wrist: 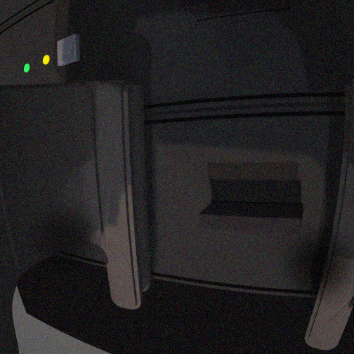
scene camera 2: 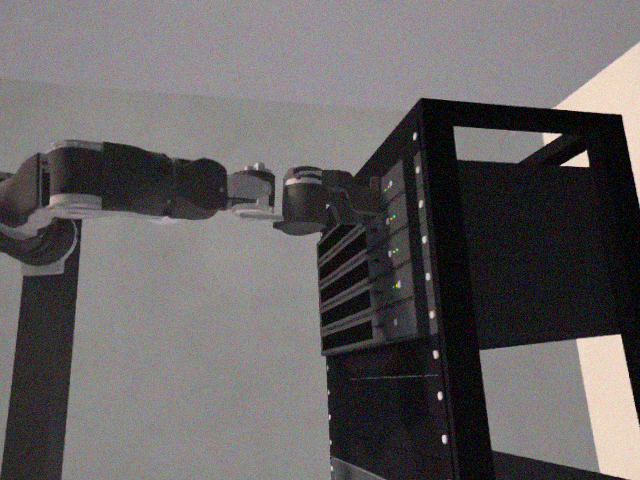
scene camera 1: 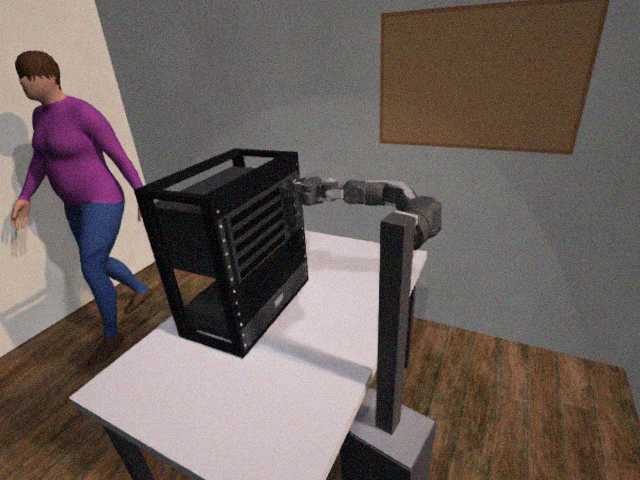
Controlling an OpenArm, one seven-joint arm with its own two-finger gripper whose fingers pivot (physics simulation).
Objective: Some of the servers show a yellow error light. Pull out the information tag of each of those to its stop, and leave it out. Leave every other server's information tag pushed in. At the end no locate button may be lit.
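Note:
Several dark servers sit stacked in the black rack (scene camera 1: 227, 242) (scene camera 2: 454, 289). In scene camera 2 the upper four show small yellow and green lights beside pale buttons. The lowest server's button (scene camera 2: 395, 322) looks bluish, with no yellow light visible beside it. My gripper (scene camera 1: 295, 188) (scene camera 2: 376, 198) (wrist: 236, 207) is at the top server's front, its fingers apart with nothing between them. In the wrist view they stand left and right of a dark recessed tag grip (wrist: 255, 195); its extension is unclear. The neighbouring server shows a yellow light (wrist: 46, 59), a green light (wrist: 26, 67) and a pale button (wrist: 68, 50).
The rack stands on a white table (scene camera 1: 217, 408). The arm (scene camera 1: 372, 191) (scene camera 2: 139, 180) reaches in from its dark post (scene camera 1: 395, 320). A person in purple (scene camera 1: 77, 149) is behind the rack. The left finger hides the top server's lights in the wrist view.

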